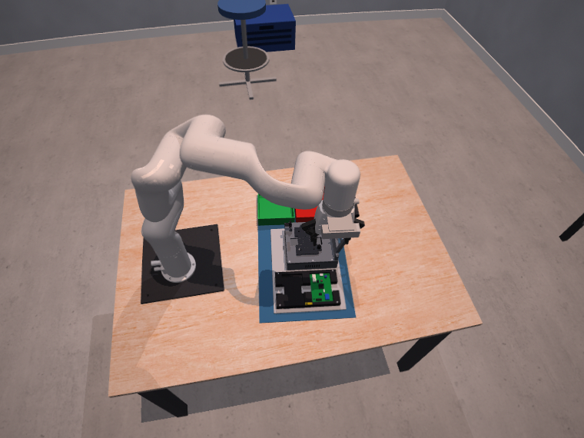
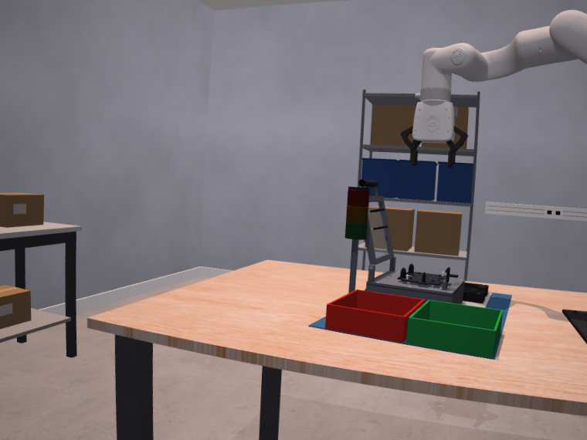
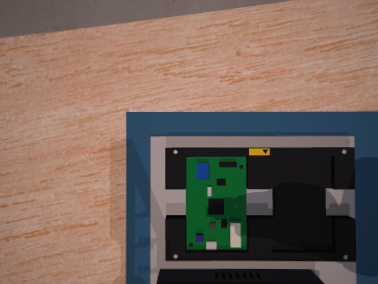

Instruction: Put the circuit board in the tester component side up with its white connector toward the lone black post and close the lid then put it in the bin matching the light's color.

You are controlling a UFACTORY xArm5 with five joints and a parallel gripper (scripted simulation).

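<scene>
Right now my hand is 31 cm above the green circuit board. Also, from my hand: red bin (4 cm ahead, 37 cm to the left, 32 cm below); lid (10 cm ahead, 16 cm to the left, 15 cm below); green bin (11 cm behind, 38 cm to the left, 32 cm below).
</scene>
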